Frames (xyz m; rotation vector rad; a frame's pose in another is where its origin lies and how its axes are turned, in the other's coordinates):
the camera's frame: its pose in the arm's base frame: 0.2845 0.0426 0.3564 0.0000 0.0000 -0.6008
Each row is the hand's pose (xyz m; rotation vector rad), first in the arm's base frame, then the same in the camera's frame.
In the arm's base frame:
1: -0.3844 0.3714 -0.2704 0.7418 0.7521 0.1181
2: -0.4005 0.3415 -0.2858 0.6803 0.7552 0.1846
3: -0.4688 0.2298 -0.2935 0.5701 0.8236 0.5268
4: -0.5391 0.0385 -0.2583 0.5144 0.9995 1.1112
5: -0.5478 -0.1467 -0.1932 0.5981 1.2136 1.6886
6: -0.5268 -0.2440 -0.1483 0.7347 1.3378 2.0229
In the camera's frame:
1: -0.7376 -0.1069 -0.6268 0.4958 0.9568 0.6609
2: -0.7340 -0.1407 -0.6422 0.4365 0.9446 0.7315
3: -0.7272 -0.2714 -0.6499 0.3136 0.9957 1.0739
4: -0.6771 -0.4690 -0.6147 0.2104 1.1909 1.6402
5: -0.5795 -0.6267 -0.5496 0.2364 1.4884 2.1761
6: -0.5072 -0.6950 -0.5047 0.3487 1.7040 2.4699

